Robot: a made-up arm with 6 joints.
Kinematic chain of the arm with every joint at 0, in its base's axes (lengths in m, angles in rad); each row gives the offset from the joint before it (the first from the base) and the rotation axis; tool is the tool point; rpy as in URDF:
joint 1: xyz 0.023 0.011 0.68 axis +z
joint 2: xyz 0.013 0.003 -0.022 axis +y
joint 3: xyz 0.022 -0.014 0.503 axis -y
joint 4: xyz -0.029 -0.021 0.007 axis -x
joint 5: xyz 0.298 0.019 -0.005 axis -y
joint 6: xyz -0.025 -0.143 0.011 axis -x
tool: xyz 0.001 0 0.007 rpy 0.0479 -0.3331 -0.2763
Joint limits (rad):
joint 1: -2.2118..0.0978
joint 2: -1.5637..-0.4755
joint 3: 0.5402..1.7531
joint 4: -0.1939..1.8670
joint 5: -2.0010..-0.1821
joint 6: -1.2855..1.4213
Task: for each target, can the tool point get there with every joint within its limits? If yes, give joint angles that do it. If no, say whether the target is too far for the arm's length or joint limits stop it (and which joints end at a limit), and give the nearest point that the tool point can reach.
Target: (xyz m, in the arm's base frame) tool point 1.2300 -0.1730 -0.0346
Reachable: no: too far | nearest point 0.4824 0.5803 0.5140 | short by 1.195 m
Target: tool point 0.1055 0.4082 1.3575
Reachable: yes | joints -2.0207 -0.6183 0.9995 0.8844 -1.5009 -0.8692
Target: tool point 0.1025 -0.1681 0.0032
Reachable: no: joint limits stop it (at a limit: joint 1, joint 2, joint 3, joint 5, joint 6) | nearest point -0.6781 -0.1162 0.5068 | short by 0.930 m
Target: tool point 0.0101 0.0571 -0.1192
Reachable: no: joint limits stop it (at a limit: joint 2, joint 3, joint 5, joint 6) | nearest point -0.1684 0.6950 0.5043 | short by 0.910 m
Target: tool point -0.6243 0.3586 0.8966
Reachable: yes | joints -0.5847 -1.1462 1.5287 1.0773 -0.9892 0.8559
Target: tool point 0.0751 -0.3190 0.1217
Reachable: no: joint limits stop it (at a limit: joint 1, joint 2, joint 3, joint 5, joint 6) | nearest point -0.6769 -0.1464 0.5167 | short by 0.867 m
